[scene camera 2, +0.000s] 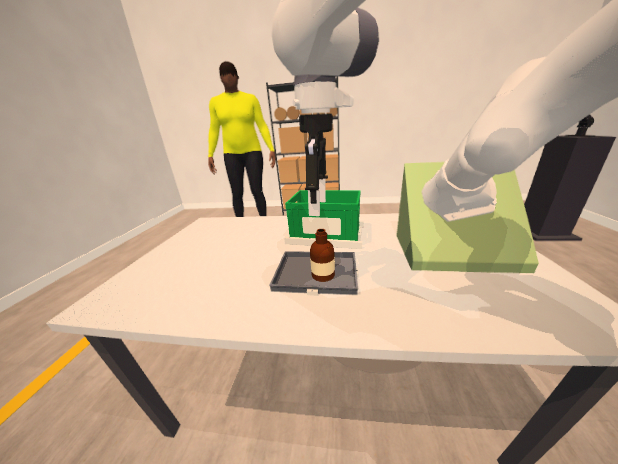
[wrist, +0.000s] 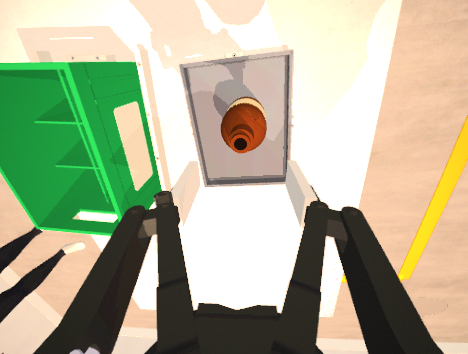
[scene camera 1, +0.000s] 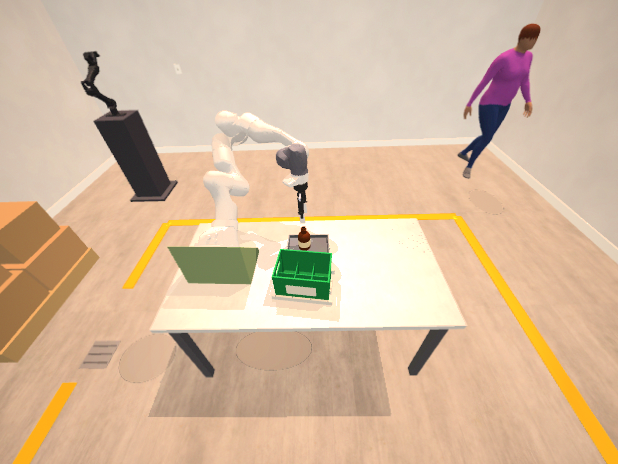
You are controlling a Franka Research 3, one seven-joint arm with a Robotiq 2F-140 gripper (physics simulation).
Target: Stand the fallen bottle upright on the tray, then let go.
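A brown bottle [scene camera 1: 304,240] [scene camera 2: 322,260] [wrist: 244,125] with a cream label stands upright on the dark grey tray [scene camera 1: 324,237] [scene camera 2: 283,288] [wrist: 246,181]. In the wrist view its open mouth faces the camera. My gripper [scene camera 1: 302,220] [scene camera 2: 314,212] [wrist: 242,173] is open, with nothing between its fingers. It points down and hangs above the bottle, apart from it. In the wrist view the bottle shows beyond the fingertips, between the two pads in width.
A green divided crate [scene camera 1: 301,287] [scene camera 2: 295,220] [wrist: 107,130] stands beside the tray on the table [scene camera 1: 390,300] [scene camera 2: 175,320]. A green slanted block [scene camera 1: 215,265] [scene camera 2: 470,250] stands near the arm's base. Two people and a shelf rack [scene camera 2: 270,102] are beyond the table.
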